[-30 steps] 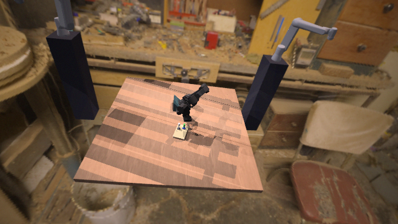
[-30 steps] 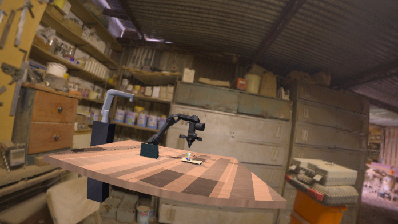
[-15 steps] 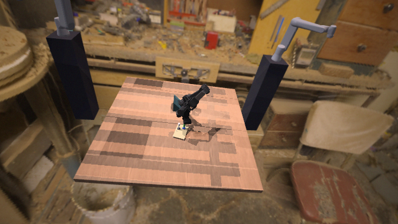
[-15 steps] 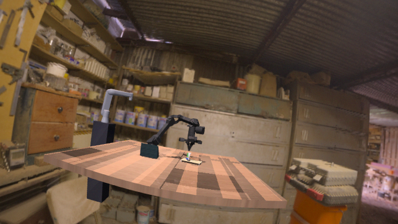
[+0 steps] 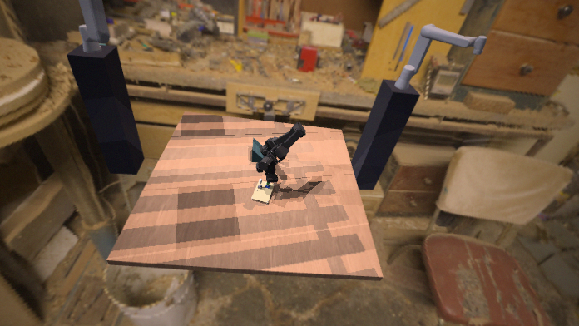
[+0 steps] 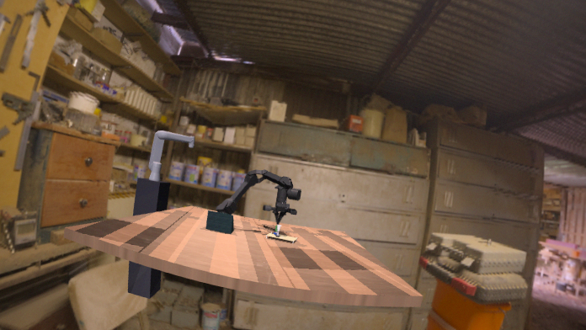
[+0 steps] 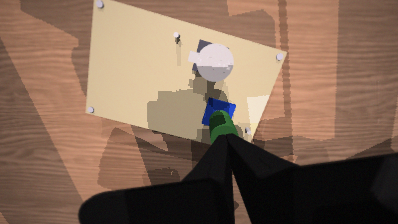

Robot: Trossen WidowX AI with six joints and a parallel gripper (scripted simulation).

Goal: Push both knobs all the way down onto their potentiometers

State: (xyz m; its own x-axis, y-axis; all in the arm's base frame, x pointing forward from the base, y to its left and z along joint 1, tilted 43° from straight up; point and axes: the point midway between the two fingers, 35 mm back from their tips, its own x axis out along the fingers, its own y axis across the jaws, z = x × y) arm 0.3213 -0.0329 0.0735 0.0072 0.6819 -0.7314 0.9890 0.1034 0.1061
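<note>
Right now my gripper tip is 2 cm above the green knob. The rest, counted from my gripper tip: potentiometer with knob: 5 cm to the right, 3 cm below, 1 cm ahead; grey knob: 5 cm to the right, 1 cm below, 1 cm ahead.
</note>
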